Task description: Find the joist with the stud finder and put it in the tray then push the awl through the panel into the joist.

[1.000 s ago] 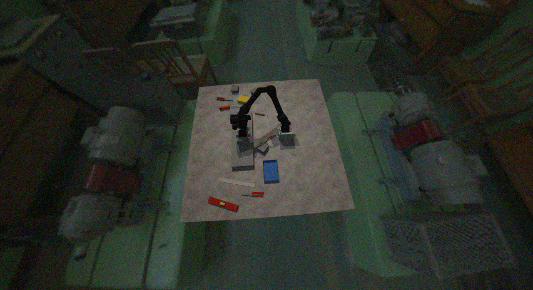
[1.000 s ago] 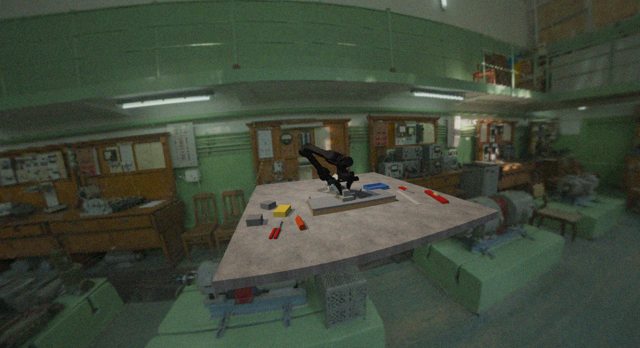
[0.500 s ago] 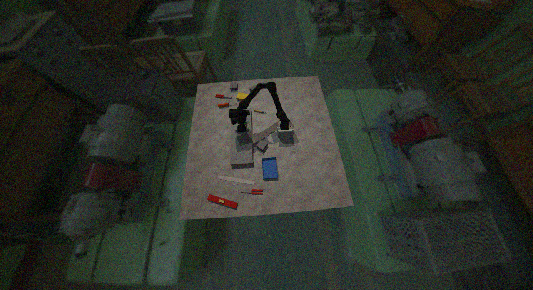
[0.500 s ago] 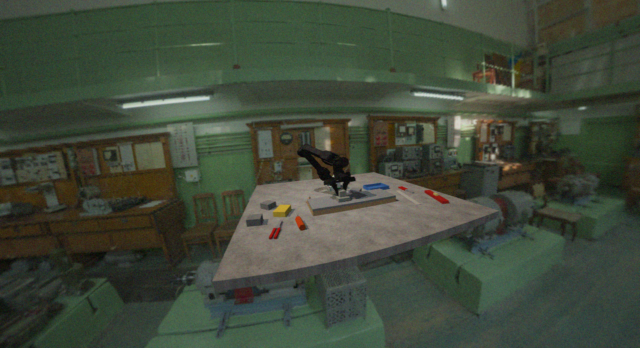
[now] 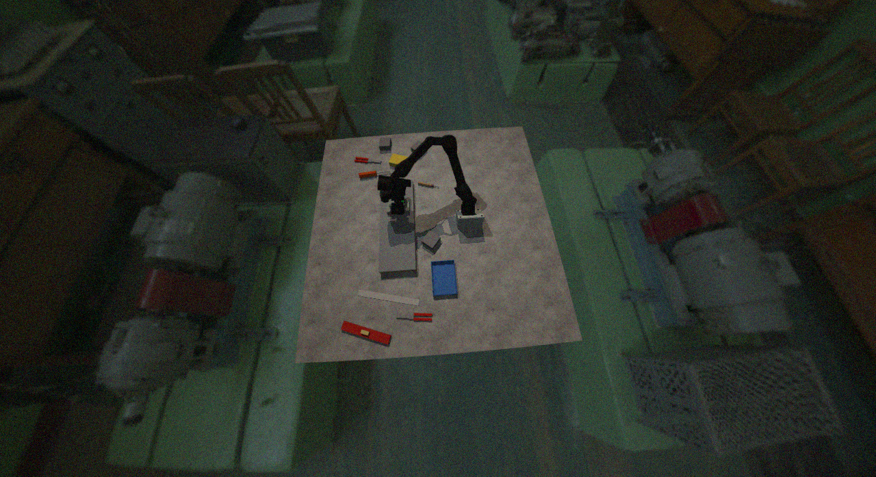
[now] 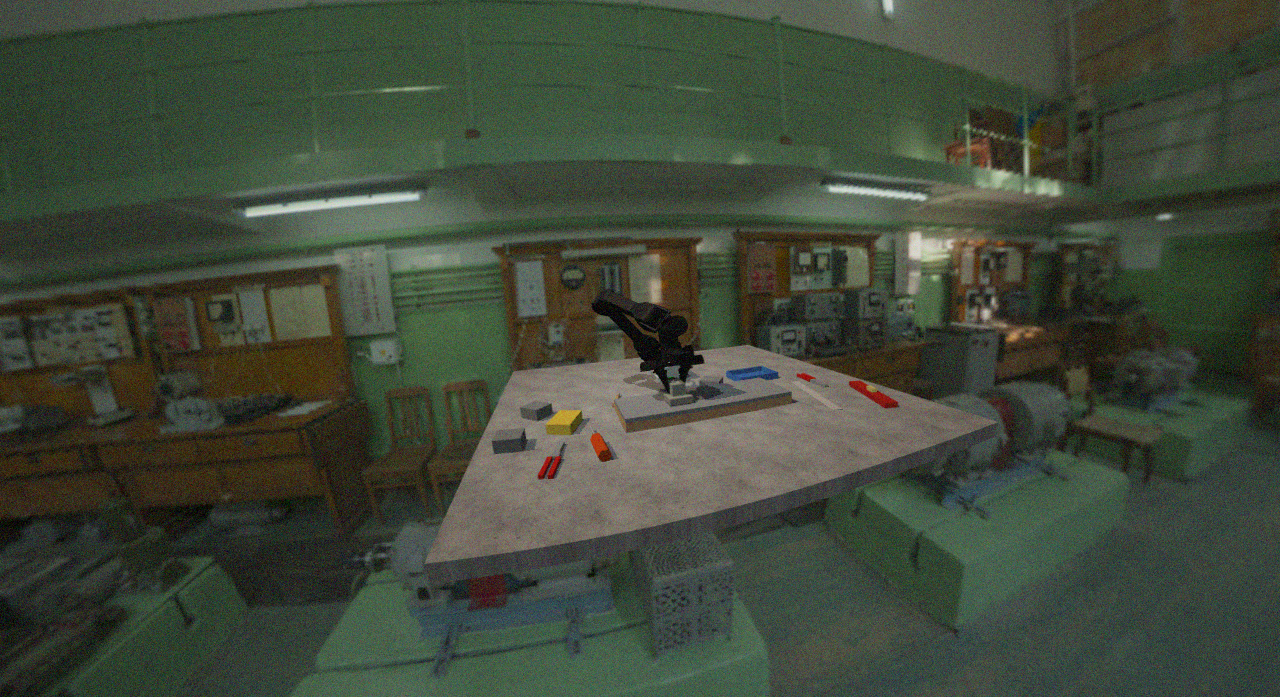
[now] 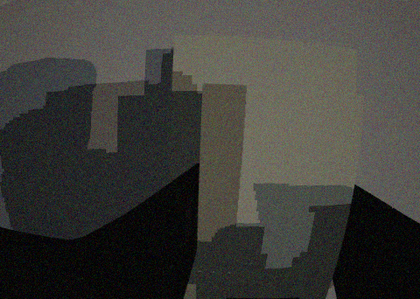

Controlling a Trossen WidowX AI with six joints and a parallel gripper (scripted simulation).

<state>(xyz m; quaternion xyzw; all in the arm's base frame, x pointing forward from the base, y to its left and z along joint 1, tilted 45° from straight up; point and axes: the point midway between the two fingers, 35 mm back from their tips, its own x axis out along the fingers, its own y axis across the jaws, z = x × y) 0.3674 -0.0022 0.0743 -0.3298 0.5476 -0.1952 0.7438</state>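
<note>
The dark display is 4 cm behind my gripper tip and 3 cm above it. Round my gripper tip: awl 18 cm behind, 16 cm to the right, 6 cm below; yellow block 1 cm ahead, 33 cm to the right, 5 cm below; stud finder 2 cm behind, 2 cm above.
</note>
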